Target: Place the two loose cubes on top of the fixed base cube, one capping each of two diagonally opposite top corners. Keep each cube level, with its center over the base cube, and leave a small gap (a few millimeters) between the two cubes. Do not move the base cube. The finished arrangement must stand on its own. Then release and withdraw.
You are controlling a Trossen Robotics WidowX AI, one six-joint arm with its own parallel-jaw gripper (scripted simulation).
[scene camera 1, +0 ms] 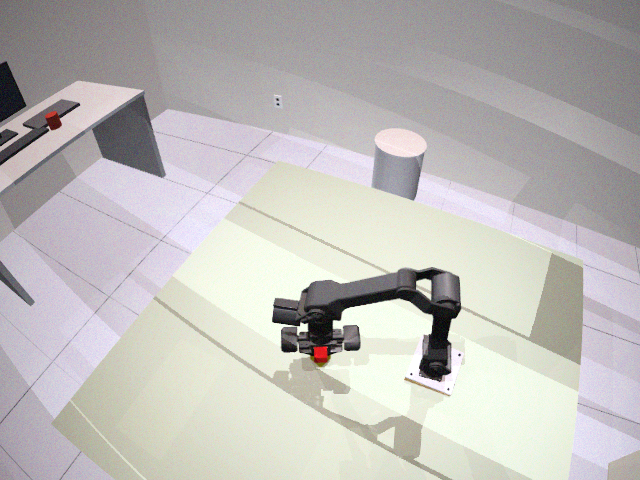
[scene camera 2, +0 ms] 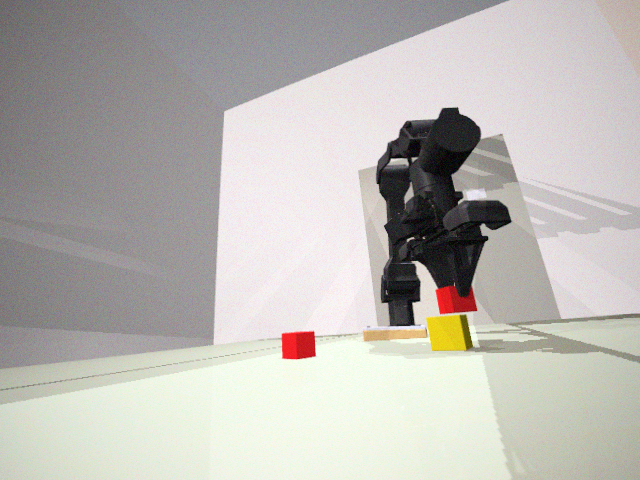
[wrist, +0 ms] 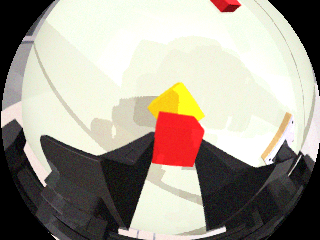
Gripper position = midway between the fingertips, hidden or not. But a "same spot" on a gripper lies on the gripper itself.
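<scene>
My gripper shows in scene camera 1 (320,354), and scene camera 2 and the wrist view show it as well. On my gripper, (scene camera 2: 454,259) and (wrist: 112,151) are the same spot.
</scene>
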